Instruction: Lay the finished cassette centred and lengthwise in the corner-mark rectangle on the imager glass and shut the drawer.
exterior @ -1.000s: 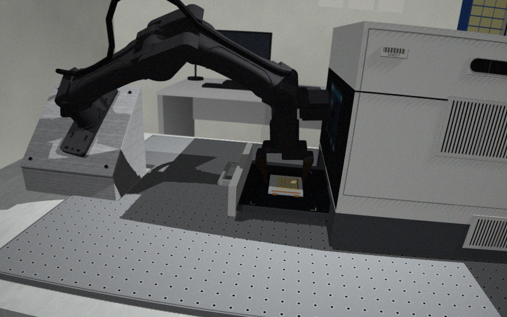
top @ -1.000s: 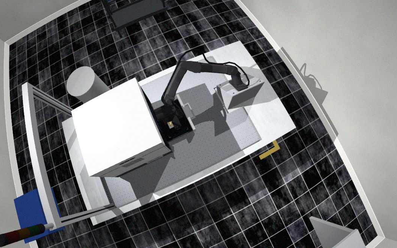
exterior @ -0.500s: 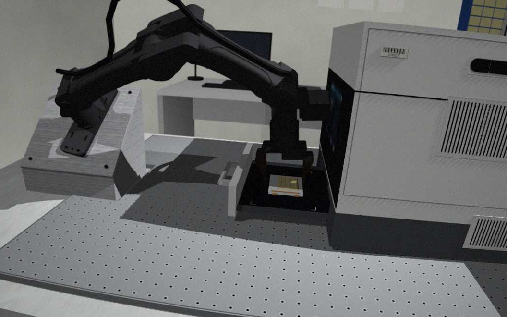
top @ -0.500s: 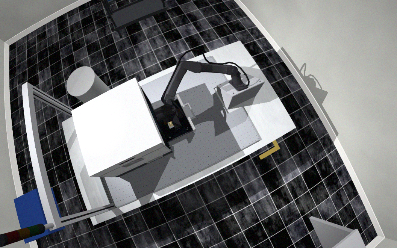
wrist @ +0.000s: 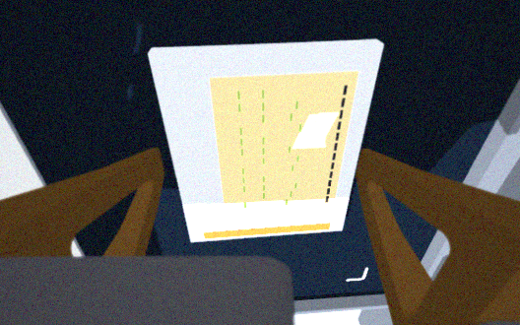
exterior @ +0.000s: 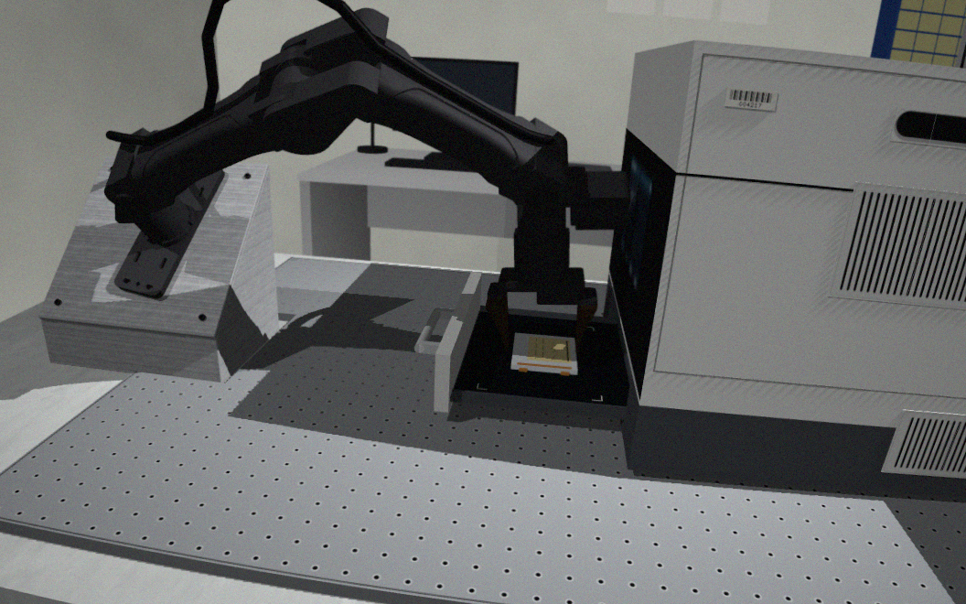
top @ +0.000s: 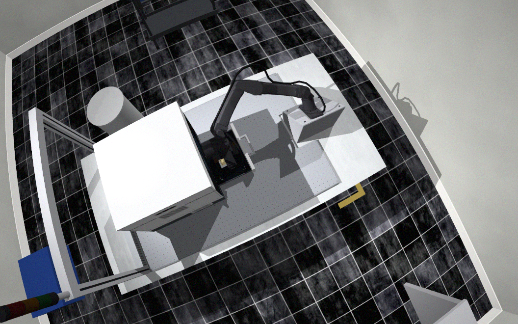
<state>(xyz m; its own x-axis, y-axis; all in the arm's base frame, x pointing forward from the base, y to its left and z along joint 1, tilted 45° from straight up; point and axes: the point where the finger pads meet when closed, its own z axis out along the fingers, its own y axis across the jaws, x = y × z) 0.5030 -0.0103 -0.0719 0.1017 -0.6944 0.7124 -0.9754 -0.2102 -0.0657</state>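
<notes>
The drawer lies 10 mm below my hand and 10 mm ahead of it. From my hand the other things lie so: finished cassette (10 mm below, 10 mm ahead); frame rail (670 mm ahead, 540 mm above, 70 mm to the left).
</notes>
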